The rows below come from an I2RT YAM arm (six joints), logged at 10 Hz.
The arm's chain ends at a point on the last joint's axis. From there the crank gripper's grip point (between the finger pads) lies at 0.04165 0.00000 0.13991 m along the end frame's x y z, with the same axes.
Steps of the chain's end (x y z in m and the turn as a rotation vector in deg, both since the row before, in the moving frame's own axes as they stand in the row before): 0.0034 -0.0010 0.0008 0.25 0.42 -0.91; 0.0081 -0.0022 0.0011 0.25 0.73 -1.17; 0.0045 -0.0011 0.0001 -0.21 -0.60 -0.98; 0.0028 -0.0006 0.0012 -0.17 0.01 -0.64
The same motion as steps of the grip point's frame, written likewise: 0.0044 -0.0023 0.0005 0.25 0.42 -0.91; 0.0099 -0.0037 0.0006 0.25 0.73 -1.17; 0.0030 -0.0013 0.0005 -0.21 -0.60 -0.98; 0.0028 -0.0007 0.0012 -0.17 0.01 -0.64
